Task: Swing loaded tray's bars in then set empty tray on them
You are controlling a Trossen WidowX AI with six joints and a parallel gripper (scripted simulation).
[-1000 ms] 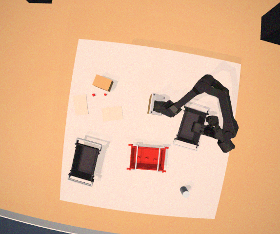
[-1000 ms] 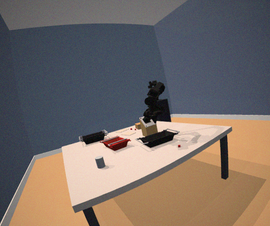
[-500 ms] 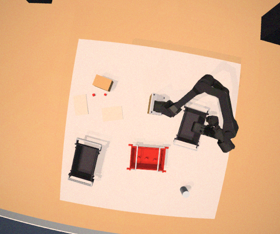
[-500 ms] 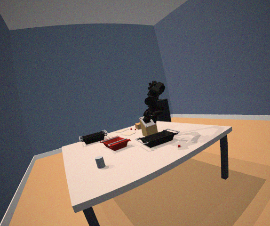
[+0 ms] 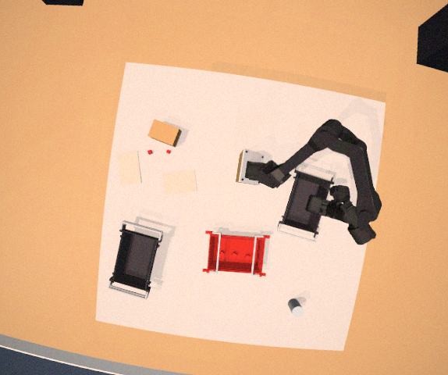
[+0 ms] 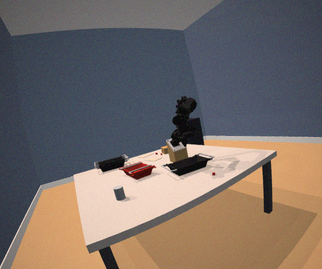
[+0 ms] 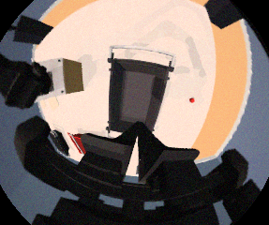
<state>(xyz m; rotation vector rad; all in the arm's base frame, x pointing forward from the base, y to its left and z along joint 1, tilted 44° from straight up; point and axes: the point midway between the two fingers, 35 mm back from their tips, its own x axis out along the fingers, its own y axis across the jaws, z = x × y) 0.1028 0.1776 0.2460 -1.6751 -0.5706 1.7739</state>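
The black tray is 120 mm below my gripper tip, 20 mm to the right of it and 10 mm behind it. From my gripper tip the other things lie so: grey cylinder 500 mm ahead, 130 mm below, 30 mm to the left; then tan box 690 mm to the right, 220 mm behind, 140 mm below.
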